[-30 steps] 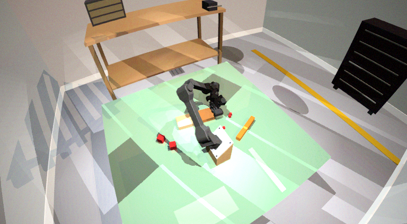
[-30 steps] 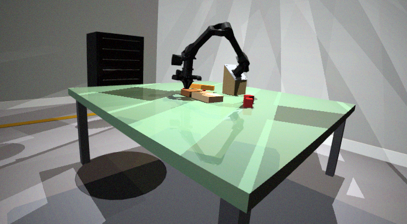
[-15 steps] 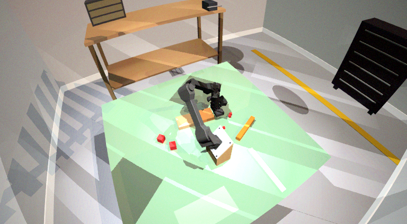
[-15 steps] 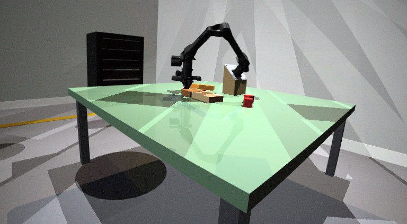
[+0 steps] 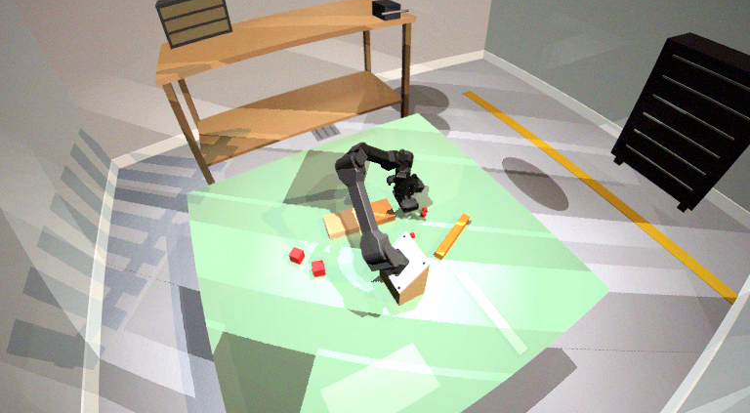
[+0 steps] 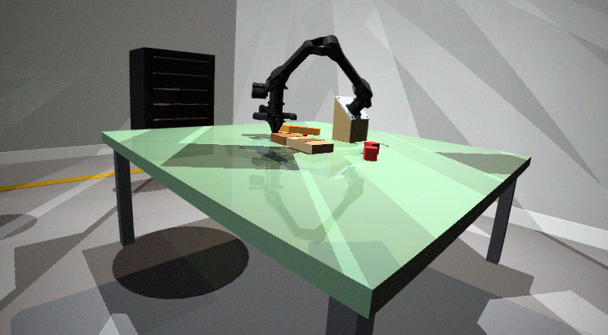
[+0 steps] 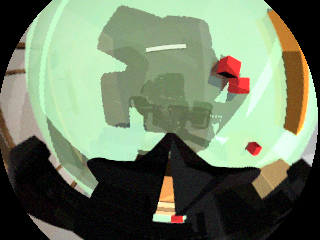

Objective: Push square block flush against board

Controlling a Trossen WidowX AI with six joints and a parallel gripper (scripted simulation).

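Right now the orange square block is 2 cm ahead of my gripper tip, 9 cm to the left of it and 1 cm above it. Also, from my gripper tip: long bar 24 cm behind, 7 cm to the right, 1 cm above; tan board 4 cm ahead, 23 cm to the left, 1 cm above.
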